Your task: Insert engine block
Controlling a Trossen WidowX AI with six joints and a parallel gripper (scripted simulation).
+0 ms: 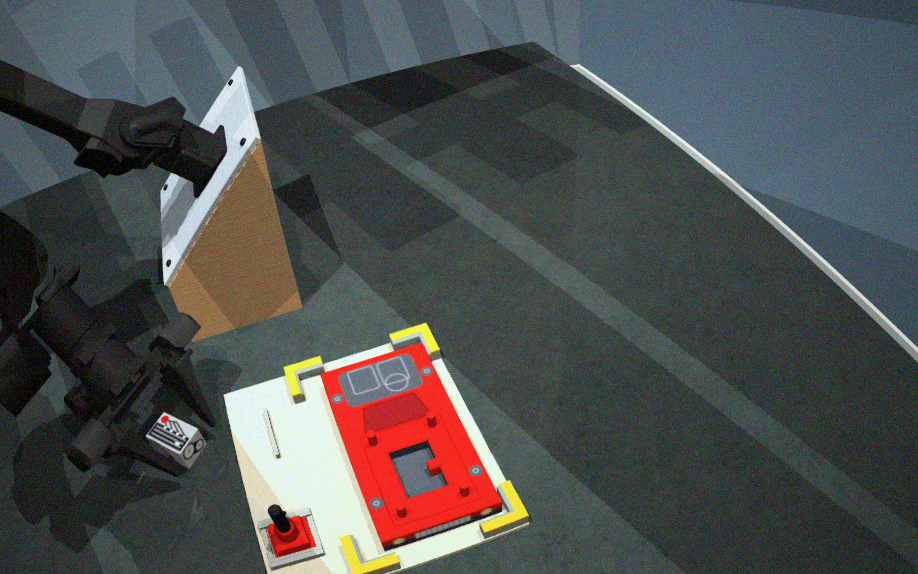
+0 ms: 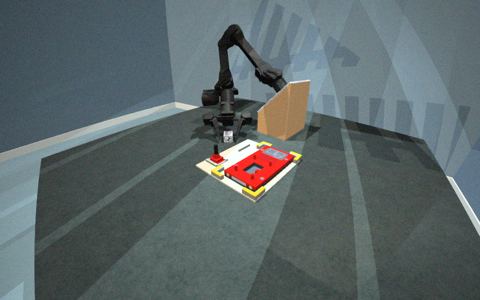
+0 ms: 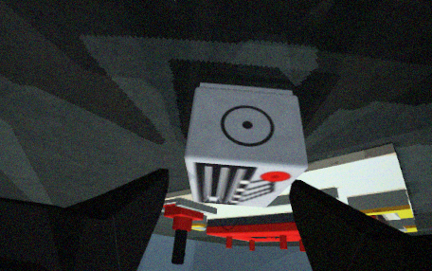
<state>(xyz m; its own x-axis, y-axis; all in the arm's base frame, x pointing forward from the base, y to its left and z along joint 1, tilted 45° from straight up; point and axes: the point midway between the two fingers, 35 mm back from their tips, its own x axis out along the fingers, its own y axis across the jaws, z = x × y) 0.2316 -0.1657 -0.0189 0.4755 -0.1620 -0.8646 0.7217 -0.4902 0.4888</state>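
Right now my gripper tip is 10 mm past the grey engine block and 20 mm to the left of it. Round my gripper tip: grey bar (60 mm ahead, 170 mm to the left, 10 mm below).
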